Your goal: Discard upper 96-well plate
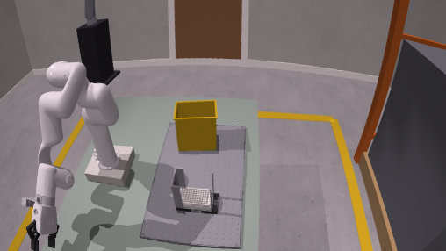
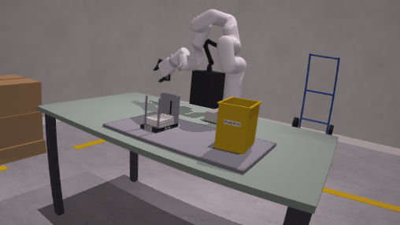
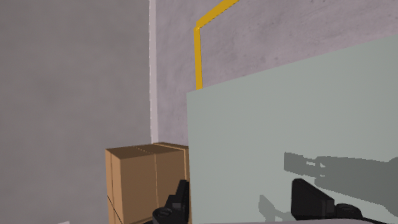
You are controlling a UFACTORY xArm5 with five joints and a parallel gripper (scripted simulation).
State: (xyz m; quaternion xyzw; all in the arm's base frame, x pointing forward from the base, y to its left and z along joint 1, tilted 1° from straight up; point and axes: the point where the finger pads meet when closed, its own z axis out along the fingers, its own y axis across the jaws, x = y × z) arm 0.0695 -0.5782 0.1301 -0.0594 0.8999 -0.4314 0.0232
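The grey back panel is 50 cm to the left of my hand, 31 cm ahead of it and 9 cm below it. Round my hand: yellow plastics bin: 87 cm to the left, 28 cm ahead, 8 cm below; thin upright post: 49 cm to the left, 45 cm ahead, 9 cm below.
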